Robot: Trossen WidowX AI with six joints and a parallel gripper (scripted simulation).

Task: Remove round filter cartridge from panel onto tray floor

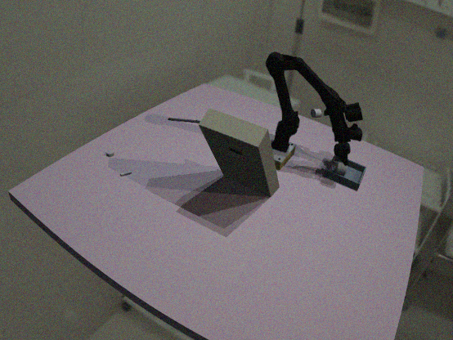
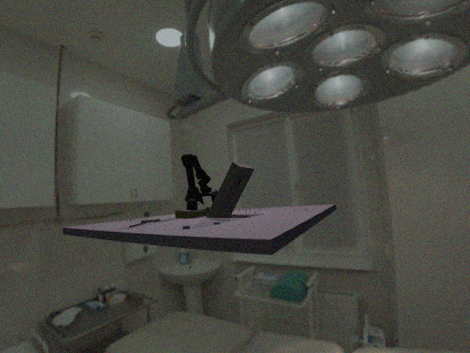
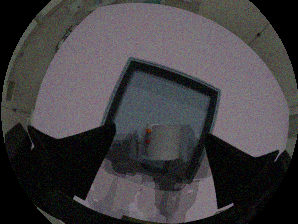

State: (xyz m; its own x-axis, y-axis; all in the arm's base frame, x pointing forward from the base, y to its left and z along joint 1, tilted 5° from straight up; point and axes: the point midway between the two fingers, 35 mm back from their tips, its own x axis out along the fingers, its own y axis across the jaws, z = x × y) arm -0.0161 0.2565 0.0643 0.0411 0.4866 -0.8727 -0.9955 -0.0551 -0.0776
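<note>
Right now the round filter cartridge is 4 cm below my gripper tip, 2 cm to the right of it and 1 cm ahead of it. The rest, counted from my gripper tip: dark tray (6 cm below, 1 cm to the left); then service panel (33 cm to the right, 33 cm ahead, 8 cm above).
</note>
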